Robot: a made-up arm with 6 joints. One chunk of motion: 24 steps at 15 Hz.
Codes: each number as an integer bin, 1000 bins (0 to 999) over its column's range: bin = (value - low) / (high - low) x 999, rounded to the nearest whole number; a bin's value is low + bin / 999 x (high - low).
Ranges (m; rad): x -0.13..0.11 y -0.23..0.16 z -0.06..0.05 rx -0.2..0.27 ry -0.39..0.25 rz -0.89..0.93
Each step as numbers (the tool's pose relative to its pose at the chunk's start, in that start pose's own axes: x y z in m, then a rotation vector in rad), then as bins.
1 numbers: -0.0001 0.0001 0.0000 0.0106 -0.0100 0.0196
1 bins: 541 589 545 448 593 499
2 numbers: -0.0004 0.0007 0.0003 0.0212 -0.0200 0.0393
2 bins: 539 591 548 470 578 510
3 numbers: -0.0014 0.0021 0.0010 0.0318 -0.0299 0.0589
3 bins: 535 595 554 493 562 521
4 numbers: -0.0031 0.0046 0.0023 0.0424 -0.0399 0.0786
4 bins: 528 601 566 515 546 532
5 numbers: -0.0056 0.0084 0.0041 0.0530 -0.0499 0.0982
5 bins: 518 611 582 538 531 542
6 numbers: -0.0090 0.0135 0.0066 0.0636 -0.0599 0.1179
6 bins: 504 624 605 560 515 553
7 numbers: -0.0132 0.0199 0.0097 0.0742 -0.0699 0.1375
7 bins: 486 640 633 583 500 564
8 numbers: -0.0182 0.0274 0.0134 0.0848 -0.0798 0.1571
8 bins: 465 659 667 605 484 575
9 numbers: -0.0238 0.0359 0.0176 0.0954 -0.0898 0.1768
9 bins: 442 681 705 628 469 586
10 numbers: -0.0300 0.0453 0.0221 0.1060 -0.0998 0.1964
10 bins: 416 705 746 650 453 596
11 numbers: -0.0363 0.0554 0.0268 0.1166 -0.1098 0.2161
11 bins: 390 731 788 673 437 607
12 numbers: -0.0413 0.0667 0.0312 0.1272 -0.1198 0.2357
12 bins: 369 760 828 695 422 618
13 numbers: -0.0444 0.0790 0.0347 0.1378 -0.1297 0.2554
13 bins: 356 792 860 718 406 629
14 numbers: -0.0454 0.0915 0.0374 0.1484 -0.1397 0.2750
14 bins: 352 824 885 741 391 639
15 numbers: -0.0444 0.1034 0.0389 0.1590 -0.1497 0.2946
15 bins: 356 854 898 763 375 650
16 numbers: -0.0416 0.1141 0.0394 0.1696 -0.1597 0.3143
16 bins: 368 881 903 786 359 661
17 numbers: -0.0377 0.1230 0.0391 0.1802 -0.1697 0.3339
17 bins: 384 904 900 808 344 672
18 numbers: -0.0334 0.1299 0.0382 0.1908 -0.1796 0.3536
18 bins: 402 922 892 831 328 683
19 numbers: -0.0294 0.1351 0.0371 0.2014 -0.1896 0.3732
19 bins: 419 935 882 853 313 693
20 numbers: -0.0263 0.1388 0.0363 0.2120 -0.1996 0.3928
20 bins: 432 945 875 876 297 704
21 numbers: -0.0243 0.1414 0.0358 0.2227 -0.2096 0.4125
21 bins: 440 951 870 898 282 715
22 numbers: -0.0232 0.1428 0.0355 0.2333 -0.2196 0.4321
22 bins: 445 955 867 921 266 726
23 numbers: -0.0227 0.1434 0.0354 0.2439 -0.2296 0.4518
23 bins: 447 956 866 944 250 737
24 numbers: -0.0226 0.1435 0.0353 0.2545 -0.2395 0.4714
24 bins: 447 957 865 966 235 747
